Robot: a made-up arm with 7 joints.
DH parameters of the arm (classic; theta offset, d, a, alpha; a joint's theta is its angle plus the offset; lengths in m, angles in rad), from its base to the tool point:
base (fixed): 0 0.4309 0.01 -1.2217
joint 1: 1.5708 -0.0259 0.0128 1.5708
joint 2: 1.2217 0 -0.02 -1.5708
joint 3: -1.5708 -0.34 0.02 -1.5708
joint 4: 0 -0.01 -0.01 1.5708
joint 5: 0 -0.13 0.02 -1.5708
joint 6: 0 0.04 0 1.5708
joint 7: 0 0 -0.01 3.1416
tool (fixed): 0 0.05 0 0
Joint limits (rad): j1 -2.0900..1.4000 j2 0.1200..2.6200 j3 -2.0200..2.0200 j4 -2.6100..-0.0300 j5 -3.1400..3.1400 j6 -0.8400..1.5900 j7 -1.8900..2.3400
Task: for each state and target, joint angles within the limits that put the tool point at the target. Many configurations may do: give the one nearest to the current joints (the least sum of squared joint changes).
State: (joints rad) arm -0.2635 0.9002 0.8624 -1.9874 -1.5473 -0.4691 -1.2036
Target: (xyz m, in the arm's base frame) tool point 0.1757 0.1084 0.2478
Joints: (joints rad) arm -0.0676 0.5378 0.6351 -2.1198 -1.5782 -0.5455 -1.2200
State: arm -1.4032 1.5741 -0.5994 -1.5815 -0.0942 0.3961 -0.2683
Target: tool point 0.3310 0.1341 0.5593
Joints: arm -1.2708 1.3440 -0.7176 -1.7863 -0.1453 0.3424 -0.2666
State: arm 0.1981 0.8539 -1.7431 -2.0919 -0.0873 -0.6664 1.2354
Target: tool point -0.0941 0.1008 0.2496
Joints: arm 0.3876 1.1969 -1.8521 -2.3656 -0.1835 -0.7590 1.2558
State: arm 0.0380 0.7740 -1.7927 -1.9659 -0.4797 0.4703 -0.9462
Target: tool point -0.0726 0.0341 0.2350
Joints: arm 0.3374 0.8570 -1.9311 -2.6100 -0.7776 0.0975 -1.0235
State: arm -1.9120 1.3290 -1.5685 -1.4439 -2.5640 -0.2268 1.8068
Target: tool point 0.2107 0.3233 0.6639
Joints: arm -2.0900 1.9136 -1.3208 -1.2994 -2.6170 -0.2278 1.8028
